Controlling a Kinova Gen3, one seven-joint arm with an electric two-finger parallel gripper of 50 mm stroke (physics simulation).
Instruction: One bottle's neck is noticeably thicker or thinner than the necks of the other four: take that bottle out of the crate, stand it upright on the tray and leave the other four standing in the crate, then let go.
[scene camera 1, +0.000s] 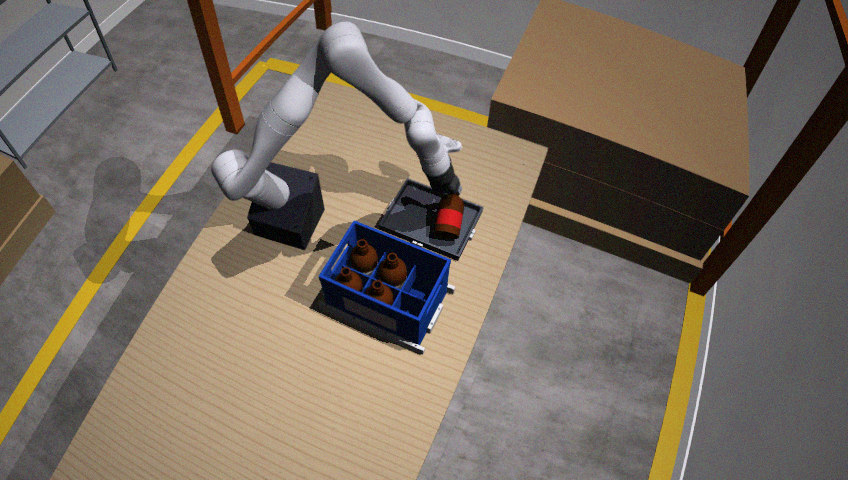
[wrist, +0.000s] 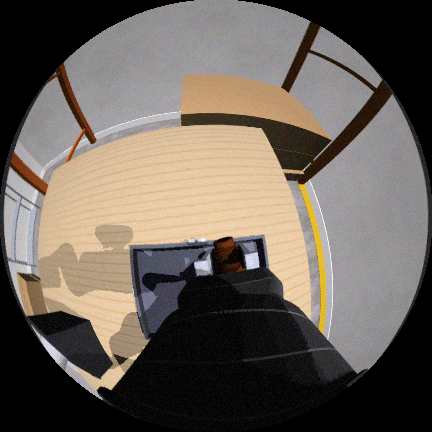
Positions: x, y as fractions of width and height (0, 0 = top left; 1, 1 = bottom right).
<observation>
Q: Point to a bottle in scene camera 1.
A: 0.46, 0.57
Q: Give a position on a bottle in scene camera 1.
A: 0.53, 0.46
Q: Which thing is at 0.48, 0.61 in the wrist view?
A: My gripper.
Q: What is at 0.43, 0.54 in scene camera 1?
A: A bottle.
</observation>
